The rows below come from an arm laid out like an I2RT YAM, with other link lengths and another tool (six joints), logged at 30 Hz.
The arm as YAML. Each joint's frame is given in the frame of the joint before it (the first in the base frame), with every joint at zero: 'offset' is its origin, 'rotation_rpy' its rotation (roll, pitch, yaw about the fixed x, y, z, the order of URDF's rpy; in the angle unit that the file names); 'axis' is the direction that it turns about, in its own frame. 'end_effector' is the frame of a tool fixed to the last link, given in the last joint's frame.
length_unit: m
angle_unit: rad
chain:
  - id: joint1
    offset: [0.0, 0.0, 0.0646]
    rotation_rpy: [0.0, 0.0, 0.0]
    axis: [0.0, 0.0, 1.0]
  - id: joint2
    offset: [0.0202, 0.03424, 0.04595]
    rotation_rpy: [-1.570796, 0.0, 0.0]
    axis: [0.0, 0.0, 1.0]
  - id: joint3
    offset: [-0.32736, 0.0, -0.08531]
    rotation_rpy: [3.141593, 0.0, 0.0]
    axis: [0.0, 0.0, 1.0]
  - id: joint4
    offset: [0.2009, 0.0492, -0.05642]
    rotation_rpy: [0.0, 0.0, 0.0]
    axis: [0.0, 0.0, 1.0]
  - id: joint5
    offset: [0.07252, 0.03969, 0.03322]
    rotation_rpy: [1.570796, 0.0, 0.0]
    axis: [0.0, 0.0, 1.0]
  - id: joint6
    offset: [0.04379, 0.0, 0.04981]
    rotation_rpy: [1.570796, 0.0, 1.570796]
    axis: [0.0, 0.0, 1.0]
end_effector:
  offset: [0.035, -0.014, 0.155]
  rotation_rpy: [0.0, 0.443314, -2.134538]
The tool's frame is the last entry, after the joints.
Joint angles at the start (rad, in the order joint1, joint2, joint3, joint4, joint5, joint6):
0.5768 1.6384 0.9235 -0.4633 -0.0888 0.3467
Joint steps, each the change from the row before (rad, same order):
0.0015 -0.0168 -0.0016 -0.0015 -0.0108 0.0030
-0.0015 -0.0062 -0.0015 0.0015 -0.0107 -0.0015
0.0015 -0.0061 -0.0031 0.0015 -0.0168 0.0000
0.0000 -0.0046 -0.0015 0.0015 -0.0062 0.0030
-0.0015 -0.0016 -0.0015 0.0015 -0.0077 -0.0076
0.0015 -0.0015 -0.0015 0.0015 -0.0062 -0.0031
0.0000 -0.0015 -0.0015 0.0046 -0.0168 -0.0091
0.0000 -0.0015 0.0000 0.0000 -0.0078 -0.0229
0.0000 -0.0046 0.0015 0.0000 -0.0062 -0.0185
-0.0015 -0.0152 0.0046 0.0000 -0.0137 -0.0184
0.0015 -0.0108 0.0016 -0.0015 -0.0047 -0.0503
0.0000 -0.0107 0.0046 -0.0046 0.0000 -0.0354
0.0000 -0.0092 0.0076 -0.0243 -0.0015 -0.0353
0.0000 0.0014 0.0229 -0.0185 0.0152 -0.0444
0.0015 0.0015 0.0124 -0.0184 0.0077 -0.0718
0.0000 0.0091 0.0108 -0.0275 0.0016 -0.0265
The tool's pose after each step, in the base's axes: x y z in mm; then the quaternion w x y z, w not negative. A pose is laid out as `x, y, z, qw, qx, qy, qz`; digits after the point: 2 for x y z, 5 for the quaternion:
294.81, 137.98, 90.45, 0.16741, -0.83497, -0.35872, -0.38226
293.92, 139.41, 91.90, 0.17281, -0.83322, -0.35832, -0.38403
291.46, 142.42, 92.79, 0.18161, -0.83127, -0.35841, -0.38413
290.66, 143.40, 93.79, 0.18497, -0.83061, -0.35676, -0.38549
290.18, 144.38, 94.04, 0.18856, -0.82863, -0.35939, -0.38557
289.29, 145.87, 94.21, 0.19198, -0.82709, -0.36123, -0.38545
288.29, 149.30, 94.76, 0.20049, -0.82332, -0.36485, -0.38579
288.08, 151.11, 95.56, 0.20441, -0.81772, -0.37500, -0.38591
288.38, 152.86, 97.69, 0.20781, -0.81202, -0.38306, -0.38821
289.00, 156.07, 104.03, 0.21524, -0.80295, -0.38999, -0.39604
289.67, 158.53, 108.56, 0.21789, -0.78838, -0.41265, -0.40087
290.81, 159.55, 113.39, 0.21779, -0.77756, -0.42803, -0.40589
288.47, 158.71, 116.27, 0.21772, -0.77056, -0.44354, -0.40263
293.45, 158.78, 121.59, 0.20955, -0.76004, -0.46310, -0.40493
295.01, 159.51, 124.08, 0.20456, -0.74332, -0.49467, -0.40117
292.97, 158.21, 121.74, 0.20342, -0.74202, -0.50645, -0.38928

